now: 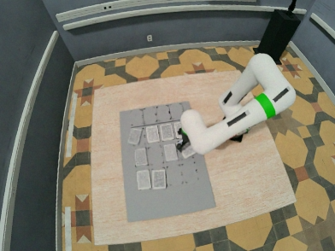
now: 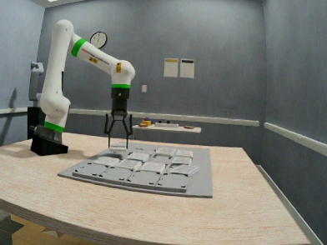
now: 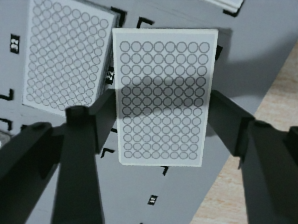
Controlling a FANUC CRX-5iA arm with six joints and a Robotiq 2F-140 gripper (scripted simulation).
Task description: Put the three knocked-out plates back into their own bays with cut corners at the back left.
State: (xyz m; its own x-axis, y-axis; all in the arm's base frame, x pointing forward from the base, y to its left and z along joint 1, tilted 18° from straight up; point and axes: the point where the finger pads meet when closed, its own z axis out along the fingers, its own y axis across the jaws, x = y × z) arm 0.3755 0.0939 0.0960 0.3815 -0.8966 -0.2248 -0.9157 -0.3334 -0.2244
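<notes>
Right now my hand is 20 mm above the plate.
</notes>
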